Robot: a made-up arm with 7 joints.
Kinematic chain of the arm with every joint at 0, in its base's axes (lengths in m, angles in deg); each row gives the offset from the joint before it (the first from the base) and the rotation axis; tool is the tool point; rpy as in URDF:
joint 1: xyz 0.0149 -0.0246 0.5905 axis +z
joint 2: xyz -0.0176 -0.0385 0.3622 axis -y
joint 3: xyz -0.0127 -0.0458 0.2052 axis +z
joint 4: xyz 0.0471 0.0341 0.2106 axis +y
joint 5: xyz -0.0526 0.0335 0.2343 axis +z
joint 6: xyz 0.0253 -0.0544 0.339 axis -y
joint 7: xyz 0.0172 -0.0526 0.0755 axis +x
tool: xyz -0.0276 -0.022 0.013 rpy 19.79 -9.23 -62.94
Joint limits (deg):
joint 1: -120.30..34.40
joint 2: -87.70..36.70
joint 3: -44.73..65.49
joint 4: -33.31..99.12
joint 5: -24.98..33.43
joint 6: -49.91..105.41
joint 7: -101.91..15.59
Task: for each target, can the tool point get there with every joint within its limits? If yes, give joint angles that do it. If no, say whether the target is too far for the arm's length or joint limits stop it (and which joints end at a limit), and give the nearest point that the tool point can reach.
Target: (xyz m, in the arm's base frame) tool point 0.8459 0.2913 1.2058
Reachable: yes | joints 7.56 -36.19 28.48 63.60 11.80 -3.68 -86.66
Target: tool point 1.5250 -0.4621 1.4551
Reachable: no: too far | nearest point 1.0168 -0.3149 1.2879 | short by 0.555 m
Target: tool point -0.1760 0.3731 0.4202
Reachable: no: joint limits stop it (at a limit: joint 1, joint 2, joint 4, joint 5, joint 6) | nearest point -0.0122 0.4134 0.4891 | short by 0.182 m
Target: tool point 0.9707 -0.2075 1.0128
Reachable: yes | joints -23.32 -63.67 41.94 54.18 -16.48 42.05 -12.77
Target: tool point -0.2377 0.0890 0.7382
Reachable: no: joint limits stop it (at a limit: joint 1, joint 2, joint 4, joint 5, joint 6, joint 7) | nearest point -0.5390 0.0321 0.4689 | short by 0.408 m
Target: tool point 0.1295 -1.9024 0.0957
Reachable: no: too far | nearest point 0.0760 -1.0250 0.5998 | short by 1.013 m
